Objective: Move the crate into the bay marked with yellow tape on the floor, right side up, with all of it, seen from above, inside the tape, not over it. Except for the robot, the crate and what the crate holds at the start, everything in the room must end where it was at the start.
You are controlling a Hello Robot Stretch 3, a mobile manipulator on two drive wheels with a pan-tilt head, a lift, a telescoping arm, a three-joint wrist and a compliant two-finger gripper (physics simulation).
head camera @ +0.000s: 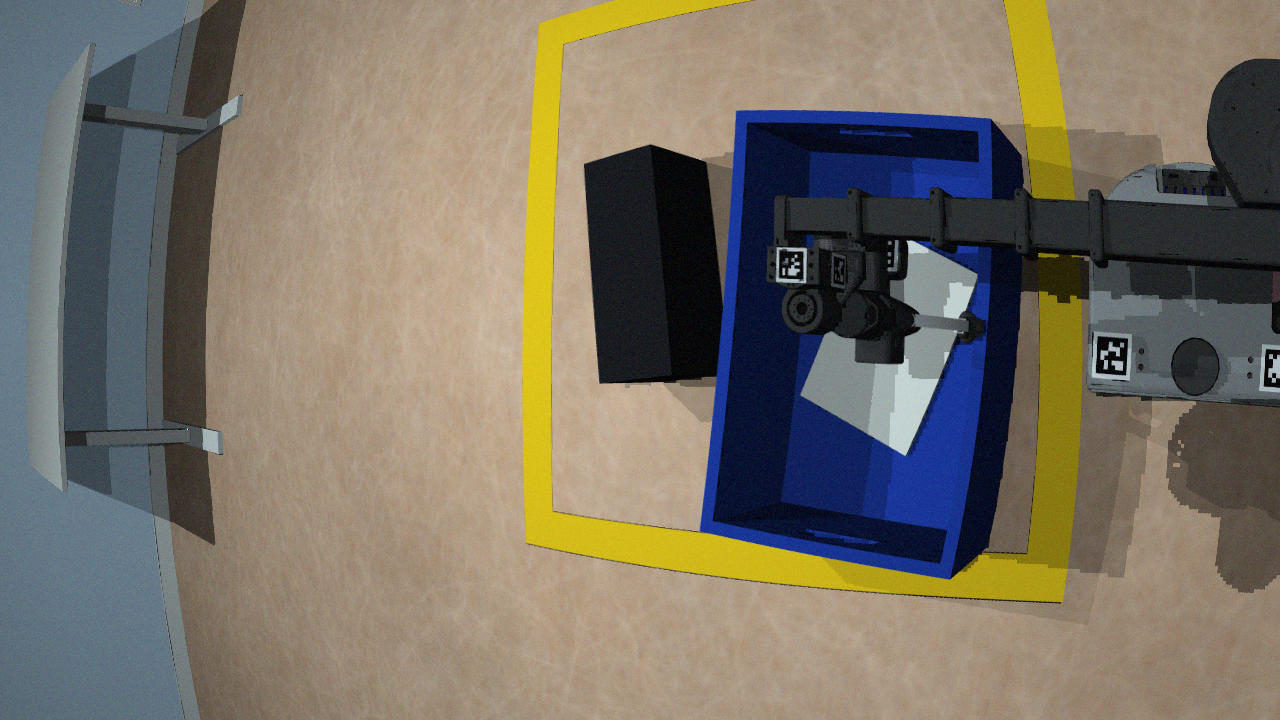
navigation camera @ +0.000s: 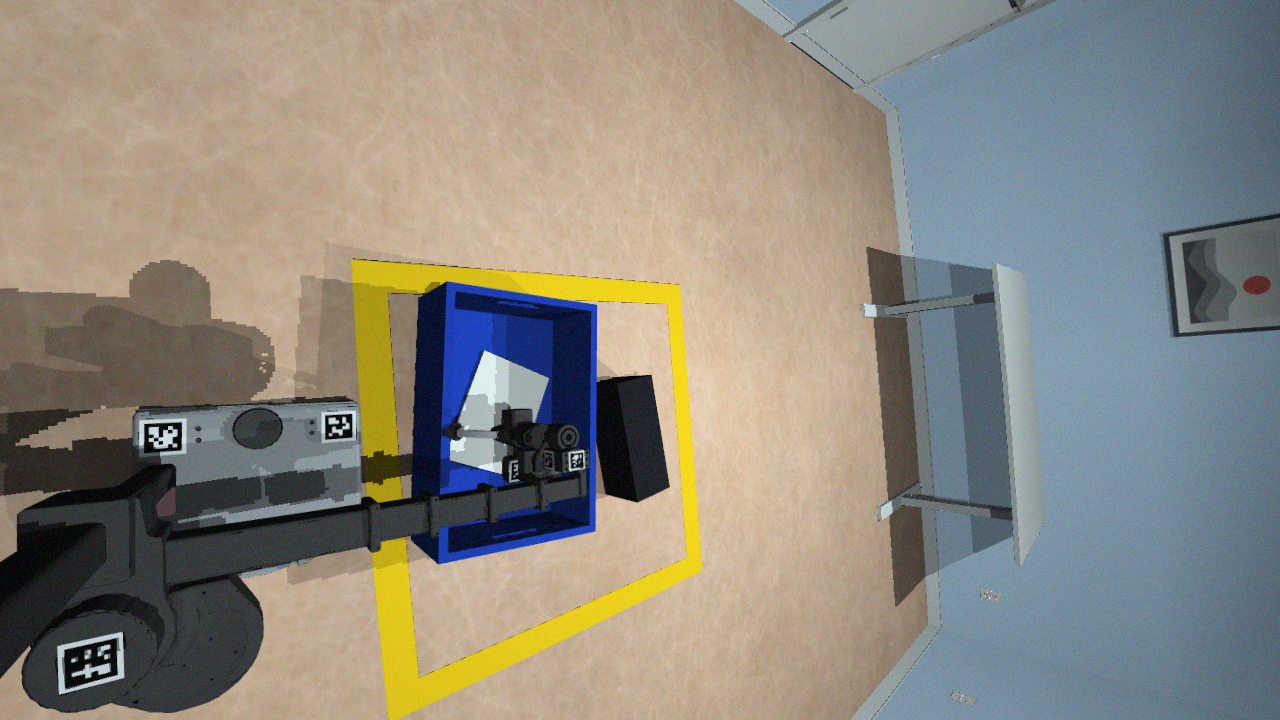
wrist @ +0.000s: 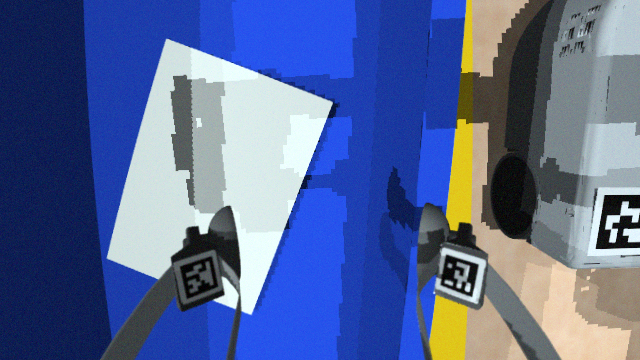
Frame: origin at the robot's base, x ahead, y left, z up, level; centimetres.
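Seen in the pictures: gripper, between the fingertips: (navigation camera: 476, 428); robot's base, origin of its link: (head camera: 1191, 363) (navigation camera: 257, 426).
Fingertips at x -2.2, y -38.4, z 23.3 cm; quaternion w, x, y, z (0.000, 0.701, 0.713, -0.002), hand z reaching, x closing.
Note:
Pixels of each thing's top centre, then the offset from my fingertips to it. "spot": a spot on its surface instead. Level surfaces: height alone.
- blue crate, centre of its top: (head camera: 851, 331) (navigation camera: 527, 418) dx +1.4, dy -12.9, dz -1.2 cm
- yellow tape, a spot on its surface: (head camera: 537, 268) (navigation camera: 684, 426) spot: dx -7.7, dy -88.6, dz -23.2 cm
- white flat block, centre of its top: (head camera: 889, 335) (navigation camera: 500, 415) dx +1.5, dy -14.6, dz -20.5 cm
- black box, centre of its top: (head camera: 624, 261) (navigation camera: 644, 437) dx -7.4, dy -54.7, dz -7.1 cm
- table, height of its surface: dz +48.8 cm
The blue crate (head camera: 823, 474) (navigation camera: 572, 358) (wrist: 300, 30) stands right side up within the yellow tape (head camera: 537, 268) (navigation camera: 683, 429) (wrist: 462, 170). One short end lies against the tape's edge in the head view, where its rim overlaps the tape in the picture; I cannot tell whether it is over the tape from straight above. A white flat block (head camera: 859, 385) (navigation camera: 501, 385) (wrist: 255, 125) lies askew inside. My gripper (head camera: 971, 326) (navigation camera: 453, 431) (wrist: 328, 230) is open and empty, over the crate's side nearest my base. In the wrist view its left finger overlaps the white block, its right finger that side's rim.
A black box (head camera: 626, 268) (navigation camera: 626, 438) stands inside the tape beside the crate's far long side; any gap is hidden. My arm (head camera: 975, 223) (navigation camera: 268, 537) crosses over the crate from my base (head camera: 1154, 380) (navigation camera: 313, 447) (wrist: 600, 150). A table (head camera: 58, 268) (navigation camera: 1020, 411) stands by the wall.

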